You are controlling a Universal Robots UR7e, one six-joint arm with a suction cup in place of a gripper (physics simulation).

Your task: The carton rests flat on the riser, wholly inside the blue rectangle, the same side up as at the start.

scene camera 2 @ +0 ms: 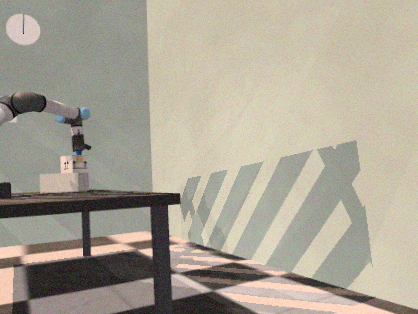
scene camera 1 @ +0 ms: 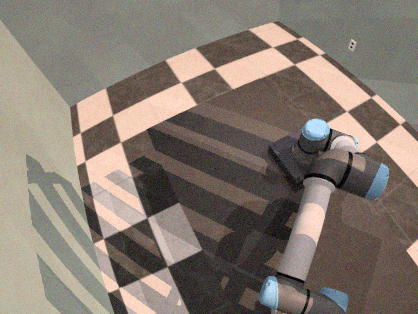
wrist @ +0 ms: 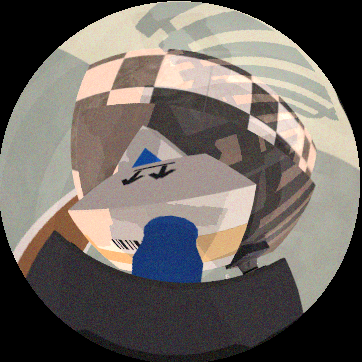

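Pixels of known places: hand, tool point: [wrist: 171, 221]; arm's base, link origin: [scene camera 1: 304, 153] [wrist: 246, 260].
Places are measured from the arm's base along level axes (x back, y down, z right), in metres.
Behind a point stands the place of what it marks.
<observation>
The white carton [scene camera 2: 67, 165] @[x -0.498, y -0.111, z -0.562 m] [wrist: 175, 182] @[x -0.606, y -0.154, z -0.582 m], with black arrows and a tan tape band, is upright on top of the pale grey riser [scene camera 2: 56, 183] @[x -0.425, y 0.004, z -0.547 m] [wrist: 143, 136] @[x -0.633, y -0.060, z -0.635 m]. In scene camera 2 its bottom edge meets the riser's top with no visible gap. The arrows point up there. My blue suction cup [scene camera 2: 79, 153] [wrist: 170, 245] is on the carton's top face and holds it. A blue corner of the rectangle [wrist: 146, 158] @[x -0.599, y -0.060, z -0.628 m] shows on the riser beyond the carton in the wrist view; the carton hides the rest. The carton and riser do not show in scene camera 1.
The riser stands on the dark table [scene camera 2: 167, 198] @[x -0.607, y 0.075, z 0.698 m], near its far edge in scene camera 2. The arm's dark base plate [scene camera 1: 286, 162] @[x -0.121, y -0.005, z 0.009 m] is on the table. A brown surface with a white rim [wrist: 62, 222] shows at the left in the wrist view. Striped shadows cross the table and wall.
</observation>
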